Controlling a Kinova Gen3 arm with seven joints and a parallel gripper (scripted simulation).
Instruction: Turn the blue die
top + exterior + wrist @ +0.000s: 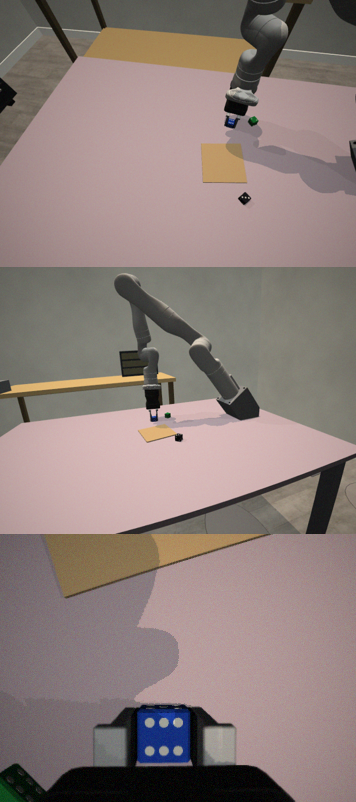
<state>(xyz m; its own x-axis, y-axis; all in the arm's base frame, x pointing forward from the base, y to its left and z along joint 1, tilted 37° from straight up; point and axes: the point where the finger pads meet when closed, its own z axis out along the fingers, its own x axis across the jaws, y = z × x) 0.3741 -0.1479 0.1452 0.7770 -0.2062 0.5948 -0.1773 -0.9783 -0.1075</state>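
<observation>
Right now the blue die is 10 mm below my hand. Round my hand: tan mat 30 mm ahead, 150 mm to the left, 20 mm below; then black die 30 mm behind, 270 mm to the left, 10 mm below; then green die 80 mm behind, 20 mm to the right, 10 mm below.
</observation>
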